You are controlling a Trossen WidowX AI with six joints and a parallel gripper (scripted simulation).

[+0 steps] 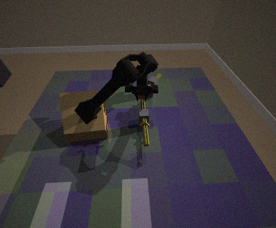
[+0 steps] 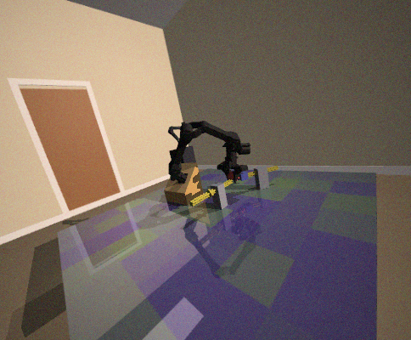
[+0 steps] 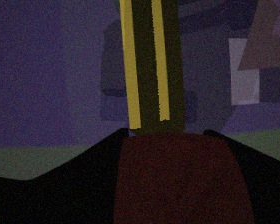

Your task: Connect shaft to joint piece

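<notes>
The dark red joint piece is 30 mm above my gripper tip, 20 mm to the left of it and 10 mm ahead of it.
</notes>
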